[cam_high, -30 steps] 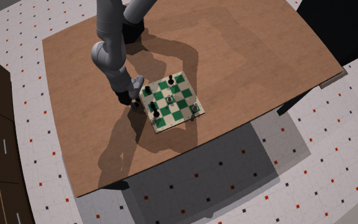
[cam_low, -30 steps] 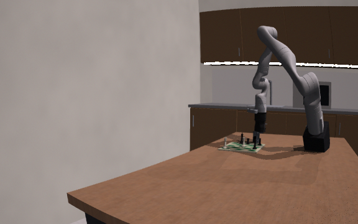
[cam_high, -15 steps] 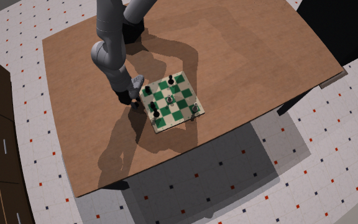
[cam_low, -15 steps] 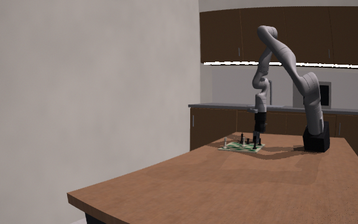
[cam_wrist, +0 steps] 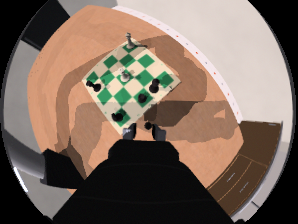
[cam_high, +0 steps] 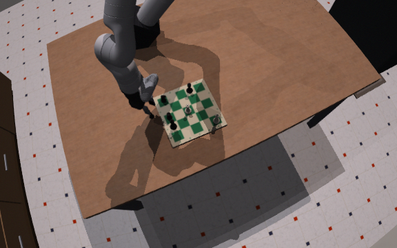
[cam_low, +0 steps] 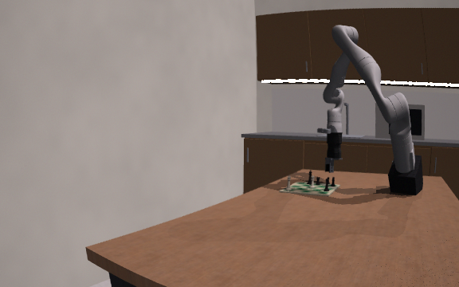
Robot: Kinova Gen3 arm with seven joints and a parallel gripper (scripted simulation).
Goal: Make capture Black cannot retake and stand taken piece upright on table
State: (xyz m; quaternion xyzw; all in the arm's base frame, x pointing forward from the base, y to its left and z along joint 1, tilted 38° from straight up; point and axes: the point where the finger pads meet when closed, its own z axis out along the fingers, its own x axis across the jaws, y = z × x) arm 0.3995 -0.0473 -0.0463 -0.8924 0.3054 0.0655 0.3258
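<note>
My gripper is now 140 mm to the right of the cream chessboard, 70 mm above it and 20 mm short of it.
</note>
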